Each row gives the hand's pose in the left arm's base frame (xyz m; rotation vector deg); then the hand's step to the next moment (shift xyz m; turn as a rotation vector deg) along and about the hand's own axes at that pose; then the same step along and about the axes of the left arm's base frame.
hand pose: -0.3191 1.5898 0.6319 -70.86 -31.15 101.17
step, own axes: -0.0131 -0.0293 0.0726 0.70 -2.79 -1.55
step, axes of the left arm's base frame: -0.0521 0.0133 0.0584 2.48 1.82 1.11
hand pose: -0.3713 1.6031 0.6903 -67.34 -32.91 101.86
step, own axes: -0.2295 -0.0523 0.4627 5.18 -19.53 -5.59
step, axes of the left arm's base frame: -0.3582 -0.1304 0.3524 12.59 13.47 9.97
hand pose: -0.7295 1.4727 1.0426 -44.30 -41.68 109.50
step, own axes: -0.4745 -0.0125 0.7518 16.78 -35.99 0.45
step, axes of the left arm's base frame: -0.3840 -0.5496 0.5840 12.29 29.51 23.56
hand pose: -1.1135 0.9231 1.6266 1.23 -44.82 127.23
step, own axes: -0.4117 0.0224 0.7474 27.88 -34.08 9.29
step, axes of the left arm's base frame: 0.1105 -0.6889 0.4918 1.22 31.09 32.51
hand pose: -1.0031 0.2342 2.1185 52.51 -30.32 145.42
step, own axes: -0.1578 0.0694 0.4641 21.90 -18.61 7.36
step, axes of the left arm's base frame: 0.3197 -0.3130 0.2119 -2.89 17.44 23.83
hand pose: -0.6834 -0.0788 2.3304 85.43 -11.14 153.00
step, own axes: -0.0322 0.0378 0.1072 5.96 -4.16 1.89
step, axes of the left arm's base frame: 0.1023 -0.0534 0.0255 -1.00 3.87 6.36
